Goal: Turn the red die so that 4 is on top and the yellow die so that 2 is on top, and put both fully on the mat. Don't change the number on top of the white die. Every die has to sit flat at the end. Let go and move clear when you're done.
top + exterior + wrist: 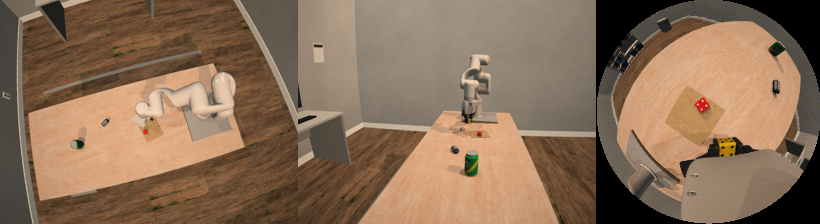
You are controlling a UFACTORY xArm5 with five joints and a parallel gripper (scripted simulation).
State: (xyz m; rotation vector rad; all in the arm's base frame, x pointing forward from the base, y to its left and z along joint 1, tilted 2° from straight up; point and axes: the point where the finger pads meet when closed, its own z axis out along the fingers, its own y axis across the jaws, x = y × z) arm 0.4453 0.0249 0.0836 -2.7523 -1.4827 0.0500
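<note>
The red die is 100 mm below my hand, 90 mm to the left of it and 10 mm ahead of it. From my hand the other things lie so: brown mat: 120 mm below, 80 mm to the left, 40 mm behind; yellow die: 10 mm below; white die: 100 mm below, 60 mm to the right, 60 mm behind.
</note>
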